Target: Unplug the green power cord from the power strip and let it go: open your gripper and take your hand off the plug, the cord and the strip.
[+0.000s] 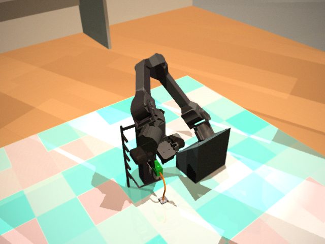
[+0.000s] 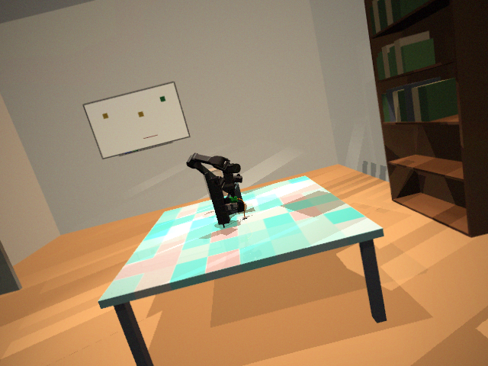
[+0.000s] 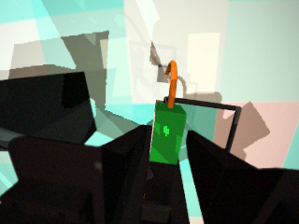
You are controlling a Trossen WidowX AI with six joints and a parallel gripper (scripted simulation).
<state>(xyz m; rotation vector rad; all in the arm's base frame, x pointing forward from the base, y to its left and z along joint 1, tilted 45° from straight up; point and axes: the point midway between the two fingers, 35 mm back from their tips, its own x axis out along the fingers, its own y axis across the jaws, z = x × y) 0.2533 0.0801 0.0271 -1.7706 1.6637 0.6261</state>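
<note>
The green plug lies 30 mm to the right of my gripper tip and 10 mm below it. From my gripper tip the other things lie so: grey anchor block (30 mm to the left, 150 mm below).
</note>
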